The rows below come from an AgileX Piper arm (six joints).
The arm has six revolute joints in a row. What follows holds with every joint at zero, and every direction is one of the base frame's.
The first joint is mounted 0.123 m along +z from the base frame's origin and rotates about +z.
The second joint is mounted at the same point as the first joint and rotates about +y.
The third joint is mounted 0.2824 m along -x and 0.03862 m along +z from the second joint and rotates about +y.
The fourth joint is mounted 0.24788 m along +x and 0.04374 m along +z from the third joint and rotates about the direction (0.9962, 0, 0.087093).
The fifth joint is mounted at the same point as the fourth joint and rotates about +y.
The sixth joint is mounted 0.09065 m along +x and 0.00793 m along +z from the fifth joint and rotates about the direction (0.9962, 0, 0.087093).
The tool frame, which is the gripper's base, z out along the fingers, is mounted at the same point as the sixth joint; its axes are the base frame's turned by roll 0, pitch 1.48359 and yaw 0 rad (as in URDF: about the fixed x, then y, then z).
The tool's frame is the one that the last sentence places.
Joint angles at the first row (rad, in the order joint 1, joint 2, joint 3, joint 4, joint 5, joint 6):
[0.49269 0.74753 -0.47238 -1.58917 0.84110 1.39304]
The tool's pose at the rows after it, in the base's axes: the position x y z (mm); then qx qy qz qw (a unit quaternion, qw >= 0):
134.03, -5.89, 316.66, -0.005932, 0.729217, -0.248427, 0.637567
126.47, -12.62, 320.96, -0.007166, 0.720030, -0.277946, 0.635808
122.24, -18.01, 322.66, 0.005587, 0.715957, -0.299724, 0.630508
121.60, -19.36, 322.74, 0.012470, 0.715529, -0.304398, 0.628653
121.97, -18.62, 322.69, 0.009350, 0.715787, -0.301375, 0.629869
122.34, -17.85, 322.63, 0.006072, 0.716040, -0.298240, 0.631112
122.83, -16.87, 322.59, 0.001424, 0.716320, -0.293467, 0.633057
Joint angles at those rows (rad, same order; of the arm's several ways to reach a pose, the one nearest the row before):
[0.49272 0.67755 -0.47240 -1.58913 0.85400 1.29217]
[0.49264 0.64154 -0.47240 -1.58914 0.89416 1.22411]
[0.49265 0.62802 -0.47237 -1.58919 0.94400 1.20108]
[0.49268 0.62823 -0.47238 -1.58916 0.96086 1.20408]
[0.49274 0.62826 -0.47240 -1.58916 0.95188 1.20416]
[0.49280 0.62825 -0.47238 -1.58916 0.94253 1.20416]
[0.49022 0.62766 -0.47238 -1.58916 0.92606 1.20415]

